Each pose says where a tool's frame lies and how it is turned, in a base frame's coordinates. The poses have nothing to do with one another.
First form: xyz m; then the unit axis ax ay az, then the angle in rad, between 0 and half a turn.
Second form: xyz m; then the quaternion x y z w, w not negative. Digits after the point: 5 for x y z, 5 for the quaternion.
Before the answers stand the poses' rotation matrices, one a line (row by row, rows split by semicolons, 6 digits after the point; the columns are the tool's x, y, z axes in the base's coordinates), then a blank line. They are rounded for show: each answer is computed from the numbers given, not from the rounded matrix.
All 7 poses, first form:
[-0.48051 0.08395 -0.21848 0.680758 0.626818 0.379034 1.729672]
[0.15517 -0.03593 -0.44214 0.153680 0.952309 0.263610 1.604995]
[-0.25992 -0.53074 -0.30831 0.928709 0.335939 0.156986 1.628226]
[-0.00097 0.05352 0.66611 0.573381 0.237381 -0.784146 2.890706]
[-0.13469 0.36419 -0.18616 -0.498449 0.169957 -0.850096 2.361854]
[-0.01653 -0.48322 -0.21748 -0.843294 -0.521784 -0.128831 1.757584]
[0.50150 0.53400 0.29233 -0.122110 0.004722 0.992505 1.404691]
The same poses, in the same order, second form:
0.378542 0.119961 0.917777; 0.868482 0.296853 -0.397011; -0.320071 0.947358 0.008188
-0.009767 -0.112101 0.993649; 0.414811 0.903709 0.106031; -0.909855 0.413212 0.037674
0.854608 0.173170 0.489548; 0.486624 0.061935 -0.871413; -0.181223 0.982943 -0.031339
-0.321454 0.462633 -0.826219; 0.073284 -0.857757 -0.508804; -0.944085 -0.224106 0.241826
-0.285973 0.452742 0.844538; -0.742652 -0.661672 0.103237; 0.605547 -0.597675 0.525450
0.657503 0.648320 -0.383890; 0.395140 0.137114 0.908331; 0.641525 -0.748920 -0.166024
0.177788 -0.979326 -0.096499; 0.978363 0.165361 0.124341; -0.105813 -0.116518 0.987536

[-0.48051 0.08395 -0.21848 0.51805 0.47700 0.28844 0.64876]
[0.15517 -0.03593 -0.44214 0.11051 0.68480 0.18956 0.69491]
[-0.25992 -0.53074 -0.30831 0.67528 0.24427 0.11415 0.68651]
[-0.00097 0.05352 0.66611 0.56888 0.23552 -0.77798 0.12511]
[-0.13469 0.36419 -0.18616 -0.46104 0.15720 -0.78630 0.38007]
[-0.01653 -0.48322 -0.21748 -0.64931 -0.40176 -0.09920 0.63808]
[0.50150 0.53400 0.29233 -0.07888 0.00305 0.64117 0.76333]

